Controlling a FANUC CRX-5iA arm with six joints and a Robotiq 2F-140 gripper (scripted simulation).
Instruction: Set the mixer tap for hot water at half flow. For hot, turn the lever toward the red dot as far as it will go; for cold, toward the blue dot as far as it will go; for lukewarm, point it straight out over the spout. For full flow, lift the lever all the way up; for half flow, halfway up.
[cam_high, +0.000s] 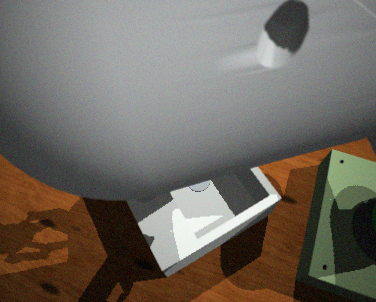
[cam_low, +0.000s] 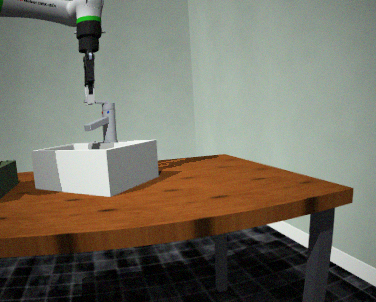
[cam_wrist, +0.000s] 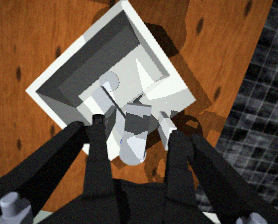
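Now: hand 2 cm short of the grey lever and 2 cm above it. From my hand the other things lie so: mixer tap: 4 cm ahead, 1 cm to the right, 7 cm below; then white basin: 1 cm behind, 8 cm to the right, 26 cm below.
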